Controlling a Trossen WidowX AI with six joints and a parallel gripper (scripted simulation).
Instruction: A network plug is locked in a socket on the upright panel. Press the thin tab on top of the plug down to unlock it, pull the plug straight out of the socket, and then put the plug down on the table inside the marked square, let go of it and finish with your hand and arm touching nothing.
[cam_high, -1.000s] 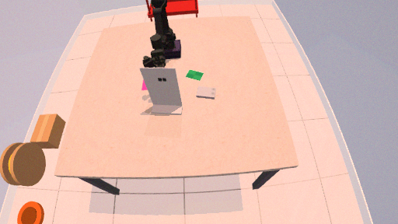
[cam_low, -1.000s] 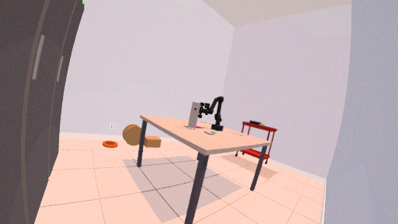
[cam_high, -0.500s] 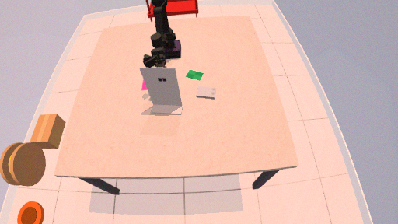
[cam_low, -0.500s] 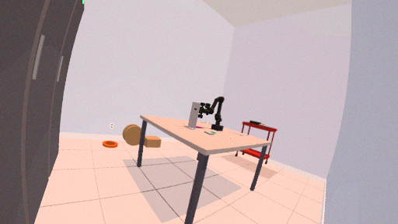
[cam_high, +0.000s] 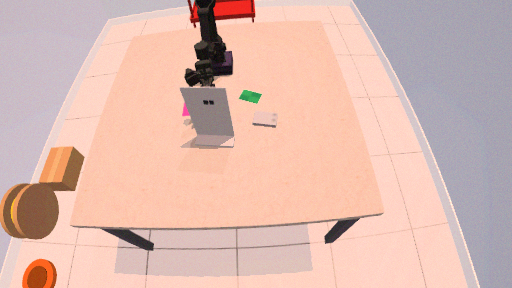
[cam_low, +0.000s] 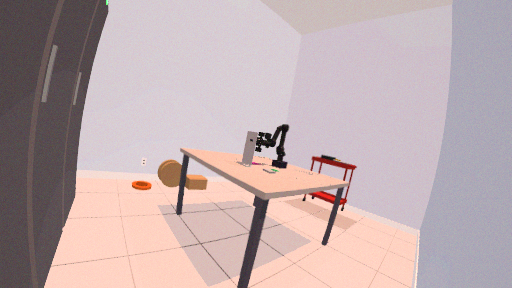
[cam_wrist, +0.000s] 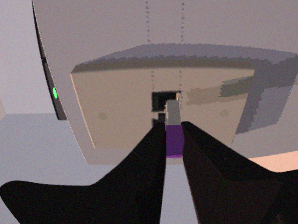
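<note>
My gripper tip is 23 cm above the marked square, 17 cm past it and 9 cm to the left of it. The rest, counted from my gripper tip: network plug: right at my gripper tip; then pale flat block: 22 cm to the left, 22 cm below, 1 cm behind; then upright panel: 9 cm below, 4 cm ahead, 1 cm to the right.
</note>
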